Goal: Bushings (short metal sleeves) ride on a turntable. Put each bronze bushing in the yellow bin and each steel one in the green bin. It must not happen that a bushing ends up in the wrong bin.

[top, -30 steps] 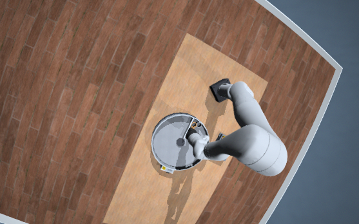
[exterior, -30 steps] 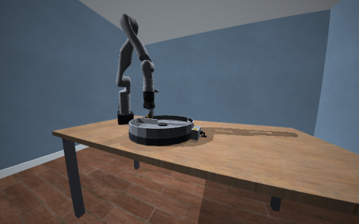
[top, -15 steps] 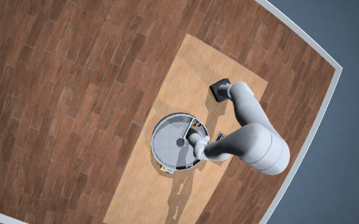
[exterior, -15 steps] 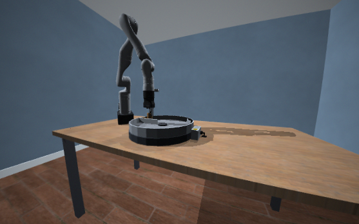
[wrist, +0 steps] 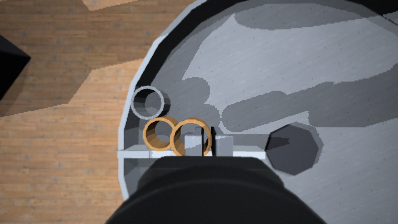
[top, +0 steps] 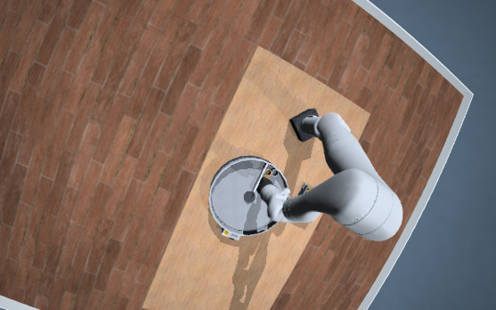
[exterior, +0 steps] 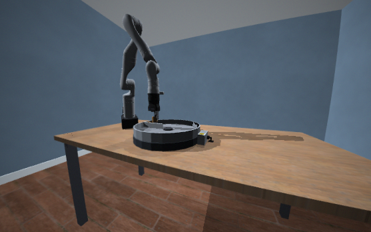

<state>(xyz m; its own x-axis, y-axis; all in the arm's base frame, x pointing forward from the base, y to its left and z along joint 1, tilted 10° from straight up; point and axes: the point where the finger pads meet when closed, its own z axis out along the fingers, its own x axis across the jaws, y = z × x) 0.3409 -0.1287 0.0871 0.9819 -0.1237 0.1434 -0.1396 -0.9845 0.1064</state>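
My hand is 32 cm to the right of the bin, 10 cm above it and 7 cm short of it. Also, from my hand: turntable: 10 cm ahead, 7 cm below, 4 cm to the right.
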